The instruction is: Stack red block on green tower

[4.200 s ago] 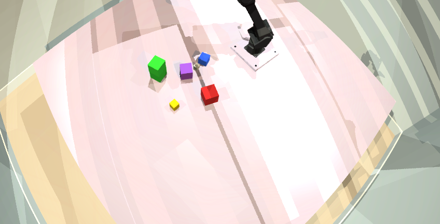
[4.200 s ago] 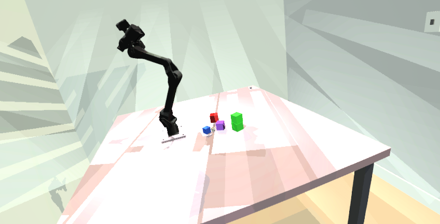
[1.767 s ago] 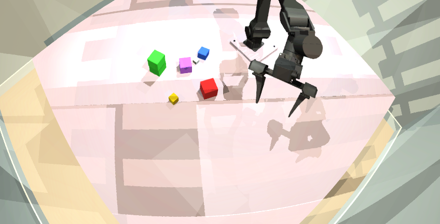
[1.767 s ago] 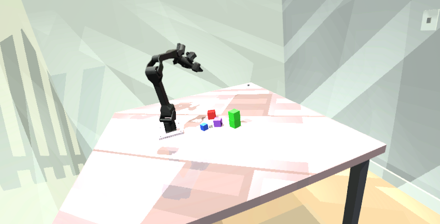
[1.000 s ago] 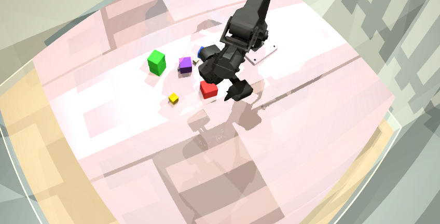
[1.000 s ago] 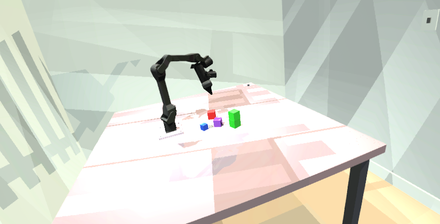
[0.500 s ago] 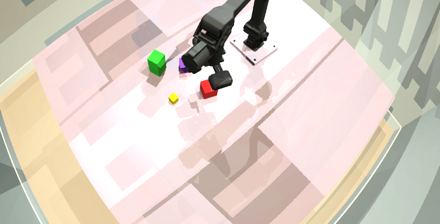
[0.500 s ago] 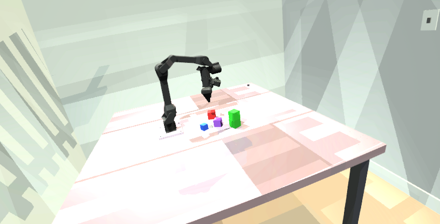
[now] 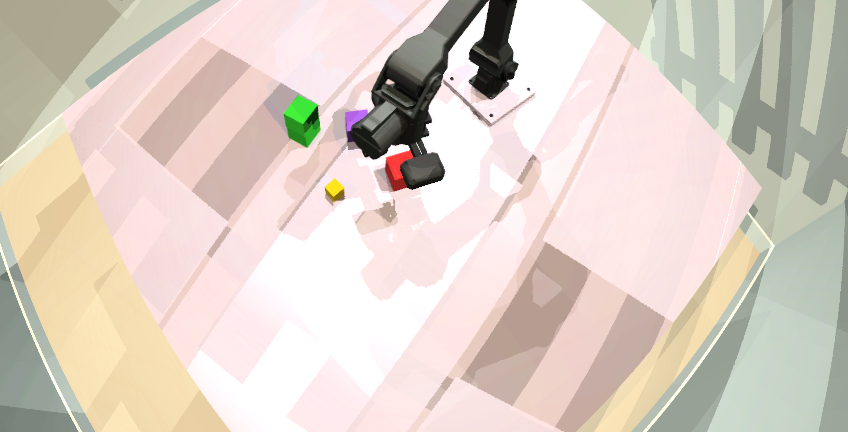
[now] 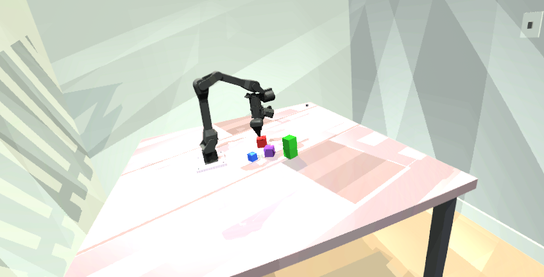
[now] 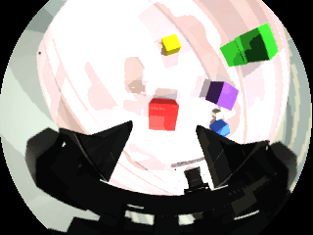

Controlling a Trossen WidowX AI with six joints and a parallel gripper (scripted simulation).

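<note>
The red block lies 50 mm below my gripper tip. Also, from my gripper tip: small yellow block: 110 mm ahead, 60 mm to the right, 60 mm below; then purple block: 10 mm behind, 130 mm to the right, 50 mm below; then blue block: 90 mm behind, 120 mm to the right, 60 mm below.
</note>
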